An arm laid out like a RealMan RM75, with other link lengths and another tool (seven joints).
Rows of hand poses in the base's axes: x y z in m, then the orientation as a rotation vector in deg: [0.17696, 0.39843, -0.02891, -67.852, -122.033, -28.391]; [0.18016, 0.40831, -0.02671, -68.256, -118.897, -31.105]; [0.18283, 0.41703, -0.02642, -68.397, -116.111, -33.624]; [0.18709, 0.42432, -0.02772, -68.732, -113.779, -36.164]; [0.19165, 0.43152, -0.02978, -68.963, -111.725, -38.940]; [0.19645, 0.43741, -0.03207, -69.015, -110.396, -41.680]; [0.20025, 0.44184, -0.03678, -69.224, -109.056, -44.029]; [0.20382, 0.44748, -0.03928, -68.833, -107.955, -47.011]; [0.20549, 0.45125, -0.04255, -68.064, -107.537, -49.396]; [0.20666, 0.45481, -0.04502, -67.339, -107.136, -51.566]
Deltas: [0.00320, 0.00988, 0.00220, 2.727, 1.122, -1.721]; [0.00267, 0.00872, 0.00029, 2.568, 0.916, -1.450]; [0.00426, 0.00729, -0.00130, 2.267, 0.473, -1.531]; [0.00456, 0.00720, -0.00206, 2.283, 0.097, -1.508]; [0.00480, 0.00589, -0.00229, 1.968, -0.467, -1.249]; [0.00380, 0.00443, -0.00471, 1.695, -0.293, -1.238]; [0.00357, 0.00564, -0.00250, 2.125, -0.824, -1.023]; [0.00167, 0.00377, -0.00327, 1.648, -1.013, -0.434]; [0.00117, 0.00356, -0.00247, 1.506, -0.929, -0.391]
